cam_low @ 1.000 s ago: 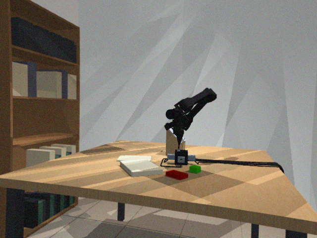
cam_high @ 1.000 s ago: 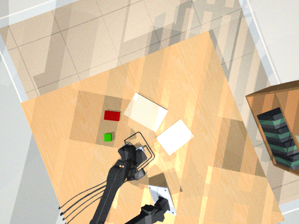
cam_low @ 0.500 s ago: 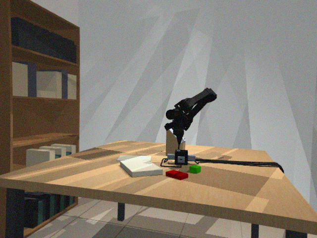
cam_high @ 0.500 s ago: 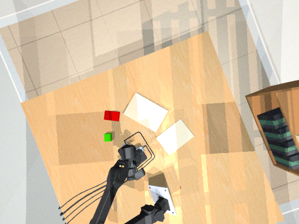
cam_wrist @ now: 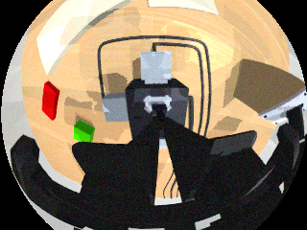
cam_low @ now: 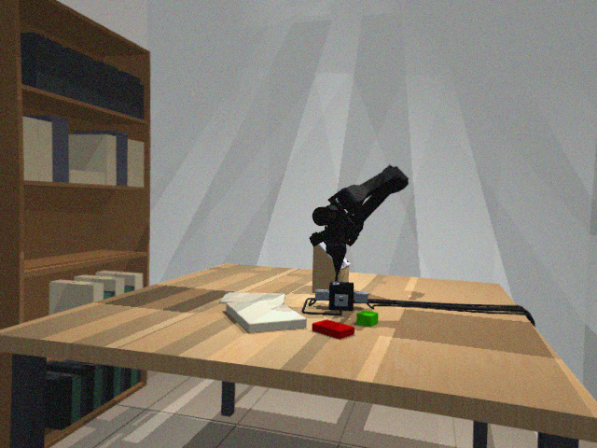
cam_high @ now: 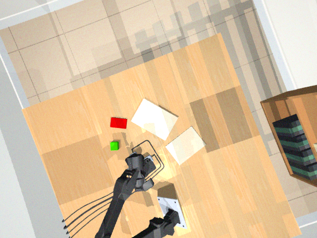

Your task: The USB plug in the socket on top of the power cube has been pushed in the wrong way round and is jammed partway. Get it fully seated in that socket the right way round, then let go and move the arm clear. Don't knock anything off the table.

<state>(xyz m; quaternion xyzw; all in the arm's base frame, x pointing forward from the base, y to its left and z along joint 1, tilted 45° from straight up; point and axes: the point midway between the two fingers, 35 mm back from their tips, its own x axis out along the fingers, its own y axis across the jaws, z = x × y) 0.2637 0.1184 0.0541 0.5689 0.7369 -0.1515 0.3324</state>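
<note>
Right now the USB plug is 20 mm below my gripper tip. Also, from my gripper tip: book: 240 mm ahead, 130 mm to the right, 100 mm below; red block: 270 mm ahead, 90 mm to the left, 100 mm below; green block: 140 mm ahead, 140 mm to the left, 100 mm below.
</note>
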